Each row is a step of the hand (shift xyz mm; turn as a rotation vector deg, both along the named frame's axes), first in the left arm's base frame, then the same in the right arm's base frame.
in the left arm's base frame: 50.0 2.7 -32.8 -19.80 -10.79 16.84
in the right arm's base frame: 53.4 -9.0 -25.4 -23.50 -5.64 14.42
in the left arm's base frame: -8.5 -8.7 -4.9 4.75 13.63 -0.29
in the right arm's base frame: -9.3 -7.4 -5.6 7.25 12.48 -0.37
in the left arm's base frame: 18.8 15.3 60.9 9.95 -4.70 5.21
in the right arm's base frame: 13.3 16.5 62.0 8.12 -5.98 6.83
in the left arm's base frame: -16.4 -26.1 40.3 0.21 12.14 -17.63
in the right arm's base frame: -26.1 -19.4 38.9 4.79 10.43 -18.07
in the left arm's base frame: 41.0 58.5 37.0 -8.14 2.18 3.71
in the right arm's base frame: 46.2 52.9 39.2 -7.99 3.91 2.39
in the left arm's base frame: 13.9 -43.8 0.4 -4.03 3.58 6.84
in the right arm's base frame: 5.2 -45.4 4.8 -4.13 4.79 5.99
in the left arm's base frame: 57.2 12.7 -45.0 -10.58 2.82 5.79
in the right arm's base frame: 63.9 -1.5 -37.0 -10.51 5.14 4.06
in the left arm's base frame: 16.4 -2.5 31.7 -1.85 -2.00 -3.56
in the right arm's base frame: 11.4 -2.8 33.8 -1.72 -1.92 -3.67
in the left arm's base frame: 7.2 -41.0 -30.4 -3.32 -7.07 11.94
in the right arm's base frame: 3.2 -44.0 -26.7 -6.12 -5.36 11.72
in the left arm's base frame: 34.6 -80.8 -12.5 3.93 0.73 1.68
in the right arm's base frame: 20.0 -86.5 -2.9 3.75 0.14 2.18
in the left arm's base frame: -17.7 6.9 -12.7 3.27 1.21 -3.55
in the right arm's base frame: -14.3 8.9 -15.5 3.87 0.31 -3.11
